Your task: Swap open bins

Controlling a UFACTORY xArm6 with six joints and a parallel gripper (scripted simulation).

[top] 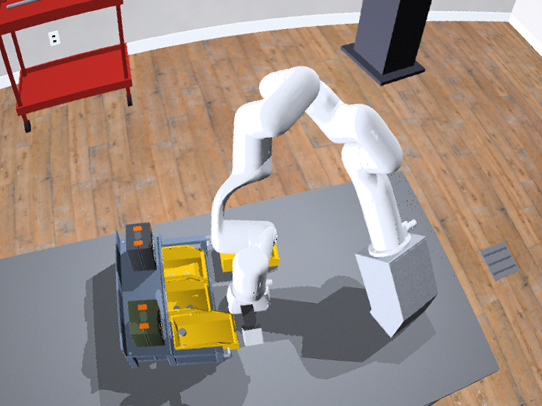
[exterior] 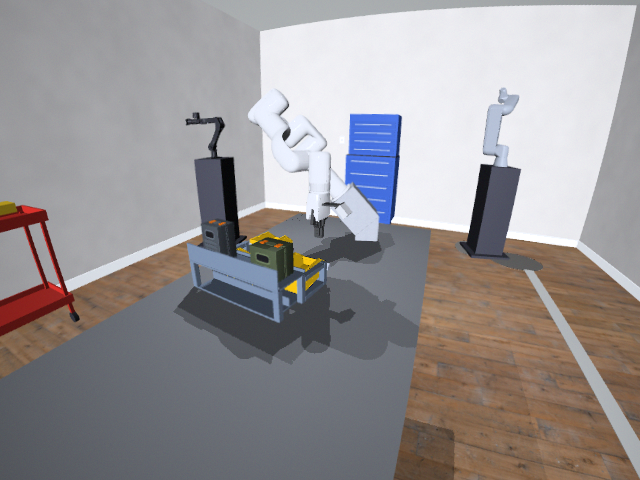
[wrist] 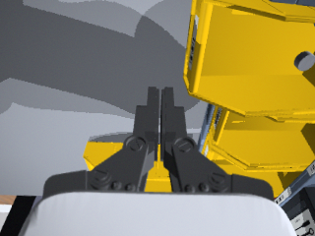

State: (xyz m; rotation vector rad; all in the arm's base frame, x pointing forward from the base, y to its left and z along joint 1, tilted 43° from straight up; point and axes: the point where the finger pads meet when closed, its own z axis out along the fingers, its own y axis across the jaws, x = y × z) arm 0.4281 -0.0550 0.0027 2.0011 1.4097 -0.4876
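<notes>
Right now the shelf lip is 3 cm ahead of my hand, 13 cm to the right of it and 14 cm below it. Round my hand: olive box (25 cm ahead, 10 cm to the right); dark grey box (17 cm ahead, 31 cm to the right, 1 cm above).
</notes>
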